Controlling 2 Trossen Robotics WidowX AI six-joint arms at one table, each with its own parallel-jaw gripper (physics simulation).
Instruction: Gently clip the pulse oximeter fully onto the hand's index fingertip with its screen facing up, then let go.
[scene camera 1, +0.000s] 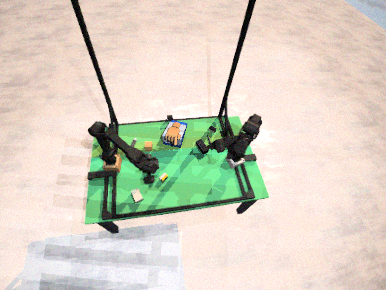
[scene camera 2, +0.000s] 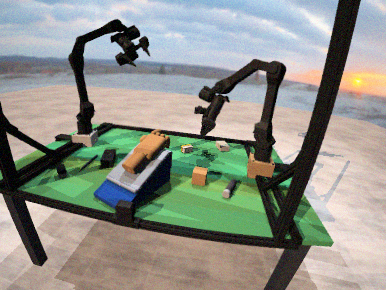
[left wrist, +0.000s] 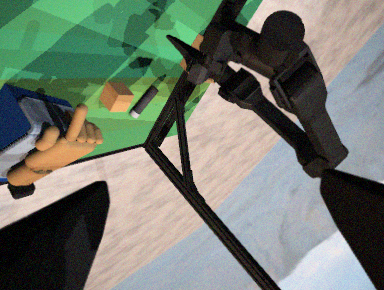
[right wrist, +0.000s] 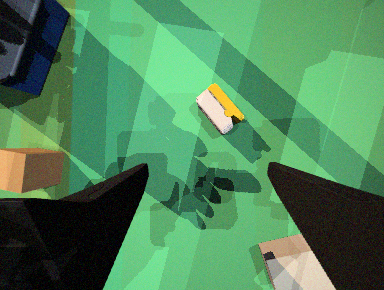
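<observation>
The pulse oximeter, white with a yellow half, lies on the green table with the two halves side by side in the right wrist view. The tan hand rests on a blue and grey wedge, its index finger extended. My right gripper is open and empty above the table, near the oximeter but apart from it. My left gripper is open and empty, high above the table and away from the hand.
An orange cube and a grey cylinder lie beside the wedge. A pale box lies near the oximeter. A black box stands on the wedge's other side. Black rails edge the table.
</observation>
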